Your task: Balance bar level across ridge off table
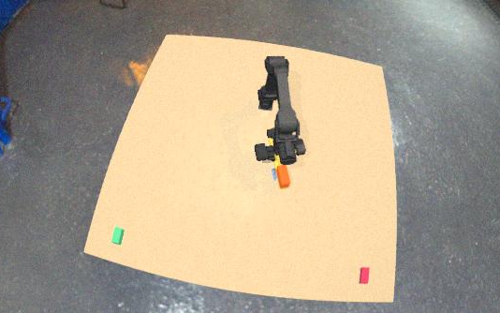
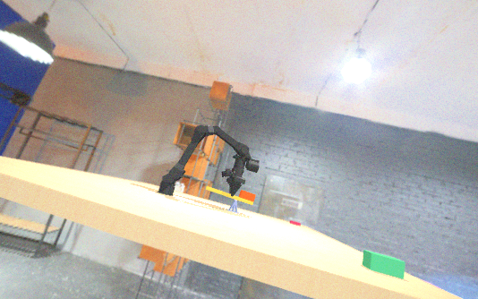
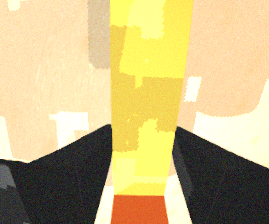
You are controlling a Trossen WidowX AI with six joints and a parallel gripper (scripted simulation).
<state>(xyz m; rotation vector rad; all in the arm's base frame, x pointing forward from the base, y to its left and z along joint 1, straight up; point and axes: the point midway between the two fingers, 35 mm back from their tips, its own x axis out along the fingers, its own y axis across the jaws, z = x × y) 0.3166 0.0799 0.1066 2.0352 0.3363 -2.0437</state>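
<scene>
My gripper tip is now 30 mm short of the blue ridge, 10 mm to the right of it and 40 mm above it. Round my gripper tip: pink block 420 mm ahead, 420 mm to the left, 60 mm below; then green block 420 mm ahead, 580 mm to the right, 60 mm below.
</scene>
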